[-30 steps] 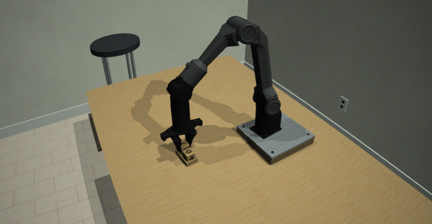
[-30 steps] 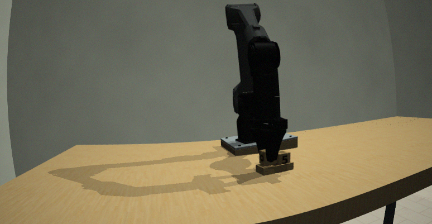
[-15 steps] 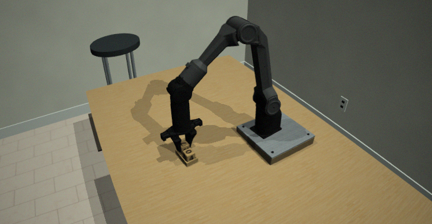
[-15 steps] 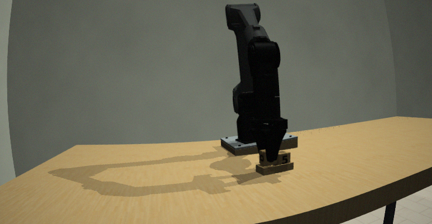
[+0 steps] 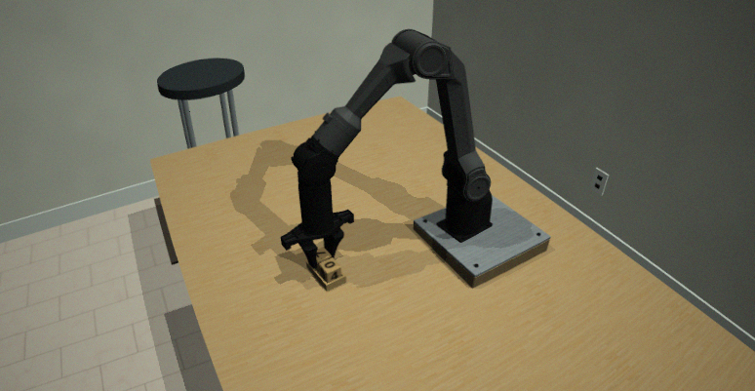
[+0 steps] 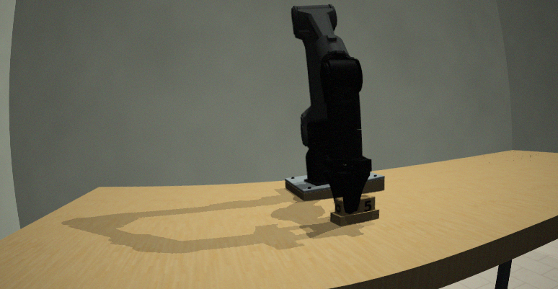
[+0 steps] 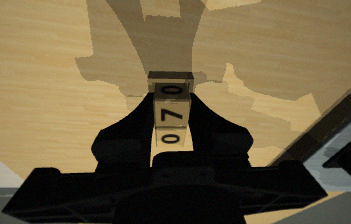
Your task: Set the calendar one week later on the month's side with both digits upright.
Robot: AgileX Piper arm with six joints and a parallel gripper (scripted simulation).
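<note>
The small wooden tray lies 2 cm to the left of my hand and 2 cm below it.
</note>
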